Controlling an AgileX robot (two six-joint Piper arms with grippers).
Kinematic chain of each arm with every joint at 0, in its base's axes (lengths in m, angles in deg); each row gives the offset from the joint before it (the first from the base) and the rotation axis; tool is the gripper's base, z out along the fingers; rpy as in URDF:
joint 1: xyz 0 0 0.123 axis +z
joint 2: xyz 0 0 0 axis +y
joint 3: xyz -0.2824 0 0.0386 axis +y
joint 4: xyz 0.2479 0 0.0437 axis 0.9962 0 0.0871
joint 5: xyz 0 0 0 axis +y
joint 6: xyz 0.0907 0 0.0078 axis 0.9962 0 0.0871
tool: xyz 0 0 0 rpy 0 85 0
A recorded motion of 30 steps. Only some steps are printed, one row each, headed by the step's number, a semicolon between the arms.
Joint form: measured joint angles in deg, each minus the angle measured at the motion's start. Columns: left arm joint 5, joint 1, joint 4, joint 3, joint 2, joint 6; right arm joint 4, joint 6, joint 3, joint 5, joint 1, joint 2.
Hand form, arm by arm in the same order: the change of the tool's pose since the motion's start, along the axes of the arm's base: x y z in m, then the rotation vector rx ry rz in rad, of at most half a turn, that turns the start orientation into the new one. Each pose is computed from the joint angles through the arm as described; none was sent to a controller.
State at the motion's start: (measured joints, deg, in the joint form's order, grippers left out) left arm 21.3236 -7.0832 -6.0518 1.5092 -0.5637 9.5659; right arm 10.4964 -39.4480 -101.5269 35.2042 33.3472 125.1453
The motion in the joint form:
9: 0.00 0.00 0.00 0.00 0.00 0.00; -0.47 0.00 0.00 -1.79 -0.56 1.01
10: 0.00 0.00 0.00 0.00 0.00 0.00; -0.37 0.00 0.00 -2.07 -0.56 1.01
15: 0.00 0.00 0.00 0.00 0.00 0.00; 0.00 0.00 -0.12 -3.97 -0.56 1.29
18: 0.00 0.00 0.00 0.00 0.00 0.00; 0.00 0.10 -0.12 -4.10 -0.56 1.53
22: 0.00 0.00 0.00 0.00 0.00 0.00; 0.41 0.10 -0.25 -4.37 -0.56 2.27
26: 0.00 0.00 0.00 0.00 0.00 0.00; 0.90 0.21 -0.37 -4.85 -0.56 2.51
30: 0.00 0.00 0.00 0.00 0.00 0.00; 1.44 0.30 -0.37 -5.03 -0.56 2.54
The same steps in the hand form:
9: 0.0000 0.0000 0.0000 0.0000 0.0000 0.0000; 0.0061 -0.0028 -0.0071 -0.0009 -0.0162 -0.0123
10: 0.0000 0.0000 0.0000 0.0000 0.0000 0.0000; 0.0064 -0.0026 -0.0069 0.0029 -0.0195 -0.0138
15: 0.0000 0.0000 0.0000 0.0000 0.0000 0.0000; 0.0090 -0.0011 -0.0068 0.0226 -0.0422 -0.0217
18: 0.0000 0.0000 0.0000 0.0000 0.0000 0.0000; 0.0094 -0.0008 -0.0088 0.0221 -0.0400 -0.0234
22: 0.0000 0.0000 0.0000 0.0000 0.0000 0.0000; 0.0106 0.0002 -0.0142 0.0241 -0.0315 -0.0269
26: 0.0000 0.0000 0.0000 0.0000 0.0000 0.0000; 0.0114 0.0011 -0.0152 0.0345 -0.0317 -0.0331
30: 0.0000 0.0000 0.0000 0.0000 0.0000 0.0000; 0.0114 0.0015 -0.0152 0.0437 -0.0285 -0.0384

